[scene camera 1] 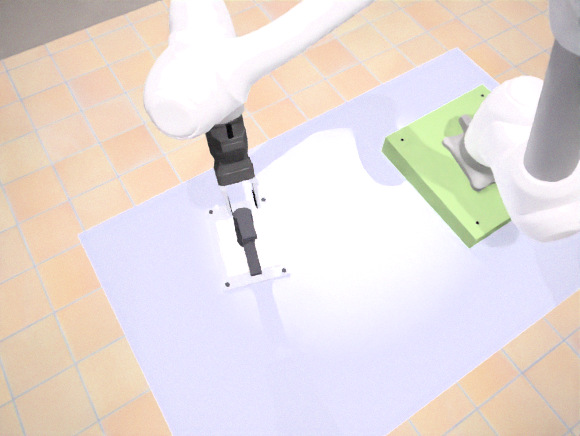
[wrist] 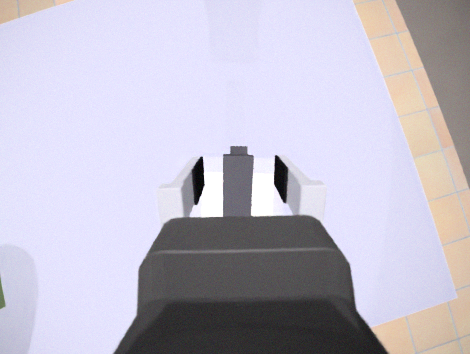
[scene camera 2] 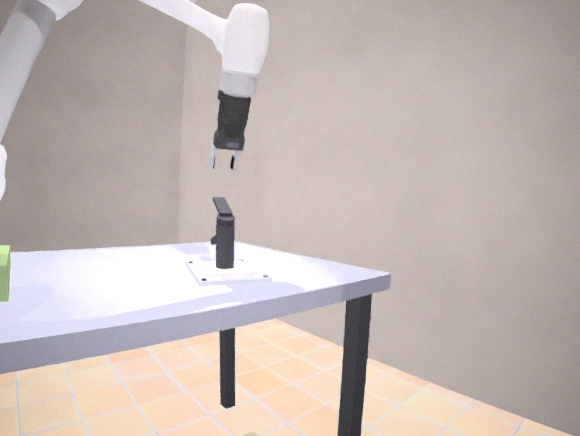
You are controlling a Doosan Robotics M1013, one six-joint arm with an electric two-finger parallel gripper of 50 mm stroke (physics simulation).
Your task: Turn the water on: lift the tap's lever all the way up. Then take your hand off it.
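Frame: origin at the arm's base, x ahead, y left, z up, level; metres.
Seen in the pictures: gripper, between the fingertips: (scene camera 1: 244, 209) (wrist: 239, 170) (scene camera 2: 222, 168); arm's base, origin of its link: (scene camera 1: 484, 156).
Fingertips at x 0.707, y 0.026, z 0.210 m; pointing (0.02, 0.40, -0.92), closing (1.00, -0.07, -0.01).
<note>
Offsets run from my fingertips to a thing's top centre.
The tap stands upright on a white base plate @(0.009 m back, 0.060 m right, 0.262 m down) (scene camera 1: 270, 276) (scene camera 2: 235, 279) (wrist: 213, 165). Its dark body @(0.009 m back, 0.060 m right, 0.150 m down) (scene camera 2: 225, 243) is a round post, with a dark spout @(0.000 m ahead, 0.010 m left, 0.175 m down) (scene camera 1: 253, 259) (scene camera 2: 214, 240) (wrist: 239, 150) low on one side. The flat dark lever @(0.003 m back, 0.019 m right, 0.079 m down) (scene camera 1: 247, 232) (scene camera 2: 222, 206) (wrist: 238, 185) slants up from the top of the body, its free end high, on the spout's side. My gripper (scene camera 1: 243, 208) (scene camera 2: 223, 167) (wrist: 239, 170) is open and empty. In the second scene view it hangs above the lever with a visible gap. In the wrist view the lever shows between the fingers, partly hidden by the gripper's housing.
The tap's plate is on a pale lavender table (scene camera 1: 150, 310) (scene camera 2: 310, 295) (wrist: 100, 100), near a corner. A thick green block (scene camera 1: 430, 170) (scene camera 2: 4, 274) under the arm's grey mount (scene camera 1: 470, 165) stands on the same table. A wall (scene camera 2: 425, 150) rises behind the table.
</note>
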